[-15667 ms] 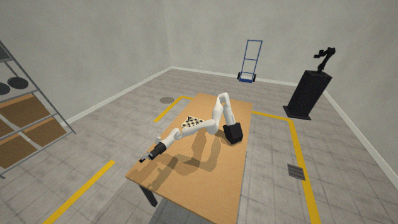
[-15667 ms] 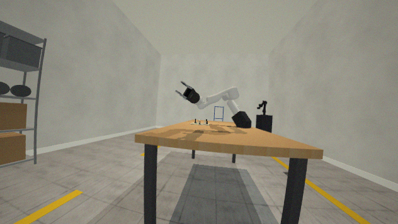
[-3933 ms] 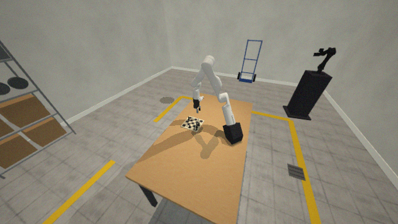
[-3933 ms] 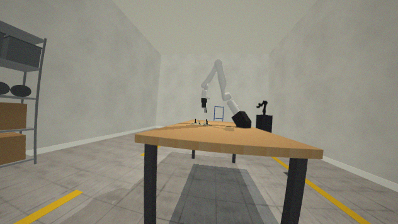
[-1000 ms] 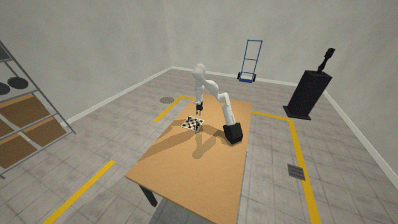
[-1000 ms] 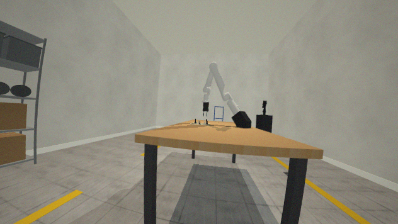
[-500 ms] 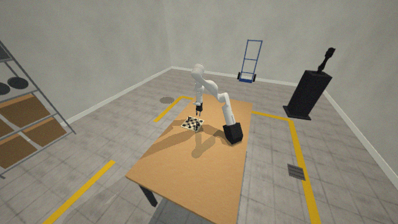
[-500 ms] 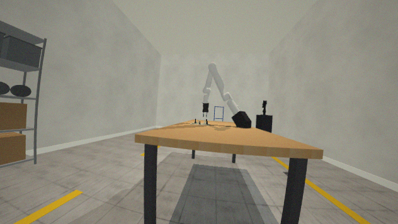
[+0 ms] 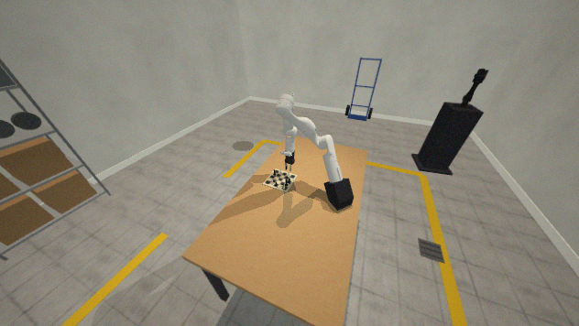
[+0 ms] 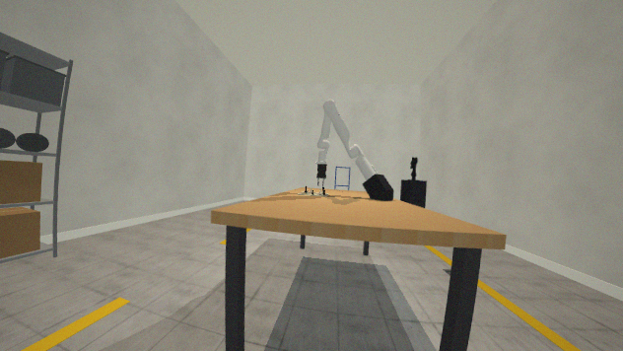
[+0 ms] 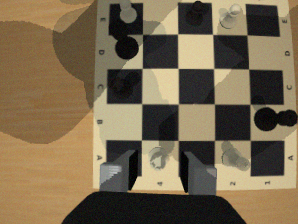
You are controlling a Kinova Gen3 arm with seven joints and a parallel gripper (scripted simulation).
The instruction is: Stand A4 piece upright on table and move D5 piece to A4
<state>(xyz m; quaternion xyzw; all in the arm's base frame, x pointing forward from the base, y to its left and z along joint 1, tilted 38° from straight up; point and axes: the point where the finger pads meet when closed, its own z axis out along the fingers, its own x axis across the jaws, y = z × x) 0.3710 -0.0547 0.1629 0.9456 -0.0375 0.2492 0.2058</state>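
Right now my hand is 8 cm above the small chessboard, 6 cm to the right of it and 5 cm short of it. The rest, counted from my hand: black piece: 12 cm ahead, 5 cm below, 2 cm to the left.
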